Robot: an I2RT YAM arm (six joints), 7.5 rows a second.
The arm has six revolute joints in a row. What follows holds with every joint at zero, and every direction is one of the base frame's.
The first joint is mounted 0.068 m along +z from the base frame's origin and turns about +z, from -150 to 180 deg.
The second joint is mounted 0.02 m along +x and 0.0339 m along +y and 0.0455 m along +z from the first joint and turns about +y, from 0 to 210 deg.
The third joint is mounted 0.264 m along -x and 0.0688 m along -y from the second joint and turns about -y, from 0 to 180 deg.
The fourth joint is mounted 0.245 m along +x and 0.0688 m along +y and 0.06 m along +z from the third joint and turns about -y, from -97 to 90 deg.
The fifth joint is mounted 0.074 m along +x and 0.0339 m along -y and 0.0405 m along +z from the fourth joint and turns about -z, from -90 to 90 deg.
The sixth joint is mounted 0.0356 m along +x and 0.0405 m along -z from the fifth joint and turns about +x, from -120 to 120 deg.
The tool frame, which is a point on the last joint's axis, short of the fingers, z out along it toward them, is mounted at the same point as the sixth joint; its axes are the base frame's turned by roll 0, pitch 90 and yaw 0 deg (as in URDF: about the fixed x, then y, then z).
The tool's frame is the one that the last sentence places.
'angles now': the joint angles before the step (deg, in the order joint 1, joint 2, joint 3, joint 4, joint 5, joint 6). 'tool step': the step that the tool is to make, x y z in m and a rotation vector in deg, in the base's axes. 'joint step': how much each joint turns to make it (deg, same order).
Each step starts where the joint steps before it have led.
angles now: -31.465, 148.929, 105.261, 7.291, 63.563, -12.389
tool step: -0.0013, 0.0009, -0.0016, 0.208, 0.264, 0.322
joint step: 0.001, -0.176, -0.750, 0.556, -0.282, -0.354
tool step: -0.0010, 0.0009, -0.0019, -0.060, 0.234, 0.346
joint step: 0.022, -0.081, -0.818, 1.225, -0.160, -0.735
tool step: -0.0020, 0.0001, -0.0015, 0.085, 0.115, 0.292
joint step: -0.113, -0.214, -0.912, 1.000, -0.336, -0.499
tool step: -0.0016, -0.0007, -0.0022, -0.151, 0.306, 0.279
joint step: -0.160, 0.059, -0.720, 1.545, -0.192, -1.067
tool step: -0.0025, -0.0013, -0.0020, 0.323, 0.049, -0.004
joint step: -0.273, -0.042, -0.490, 0.141, -0.363, 0.107
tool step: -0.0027, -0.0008, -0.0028, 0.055, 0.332, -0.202
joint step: -0.227, 0.031, -0.674, 0.624, 0.054, -0.259
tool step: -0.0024, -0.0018, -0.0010, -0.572, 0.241, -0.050
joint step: -0.300, -0.027, -0.821, 2.129, 0.141, -1.392
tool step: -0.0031, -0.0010, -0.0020, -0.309, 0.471, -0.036
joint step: -0.271, -0.079, -1.036, 1.798, 0.088, -1.208
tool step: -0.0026, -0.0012, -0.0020, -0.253, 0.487, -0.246
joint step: -0.256, 0.055, -0.659, 1.228, 0.250, -0.885
